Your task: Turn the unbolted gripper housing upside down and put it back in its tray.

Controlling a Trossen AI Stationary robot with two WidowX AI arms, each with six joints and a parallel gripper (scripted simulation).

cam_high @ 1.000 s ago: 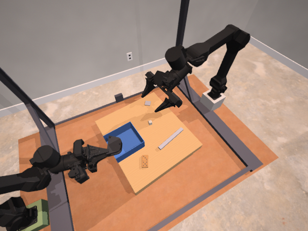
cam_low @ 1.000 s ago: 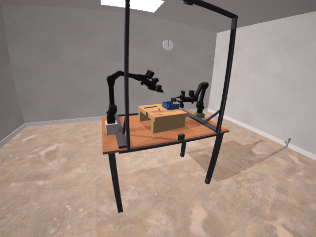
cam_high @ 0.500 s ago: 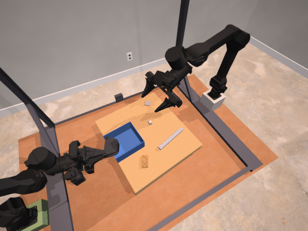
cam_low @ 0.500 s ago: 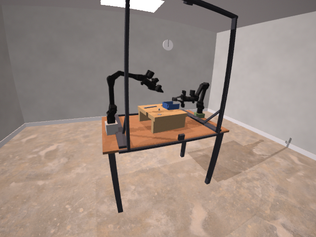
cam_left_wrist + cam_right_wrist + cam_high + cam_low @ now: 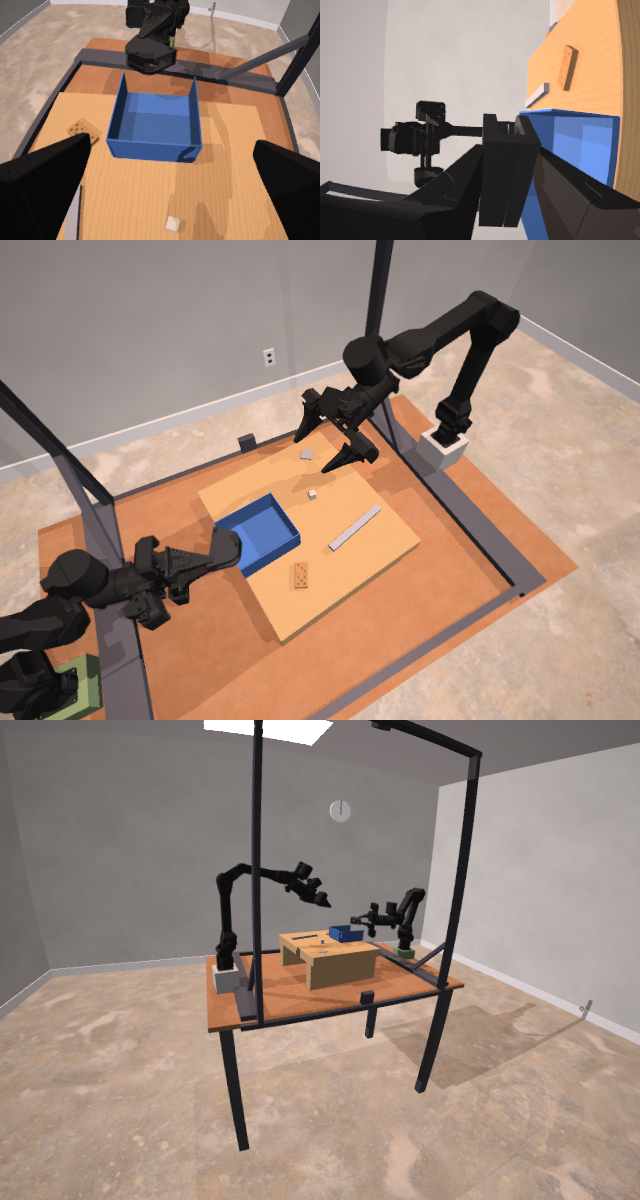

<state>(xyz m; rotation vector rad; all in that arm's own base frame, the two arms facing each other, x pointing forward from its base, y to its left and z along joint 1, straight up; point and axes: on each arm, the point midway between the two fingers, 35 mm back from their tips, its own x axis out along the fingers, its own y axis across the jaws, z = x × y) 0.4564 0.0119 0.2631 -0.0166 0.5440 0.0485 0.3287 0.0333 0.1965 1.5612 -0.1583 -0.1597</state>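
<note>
The gripper housing lies 6 cm to the left of my right hand and 1 cm above it. From my right hand the other things lie so: wooden platform (2 cm behind, 25 cm to the left, 15 cm below); then blue tray (2 cm behind, 16 cm to the left, 7 cm below); then small cube (5 cm behind, 29 cm to the left, 8 cm below).
</note>
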